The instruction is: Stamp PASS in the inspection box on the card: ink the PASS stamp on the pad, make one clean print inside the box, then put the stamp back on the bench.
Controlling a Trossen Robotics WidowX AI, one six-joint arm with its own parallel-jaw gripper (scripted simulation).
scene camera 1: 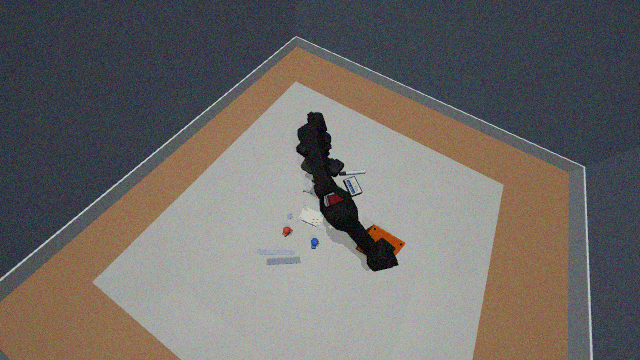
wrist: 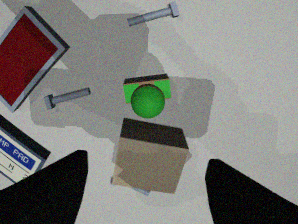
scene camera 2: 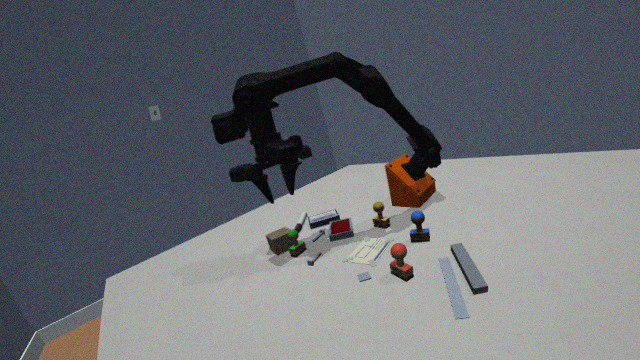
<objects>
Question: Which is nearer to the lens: the green-knobbed PASS stamp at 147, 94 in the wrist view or the brown box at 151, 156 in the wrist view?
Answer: The green-knobbed PASS stamp.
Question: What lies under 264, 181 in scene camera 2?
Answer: My gripper.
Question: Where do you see a white card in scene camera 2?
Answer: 369, 250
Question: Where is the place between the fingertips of my gripper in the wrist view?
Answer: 148, 165
</objects>
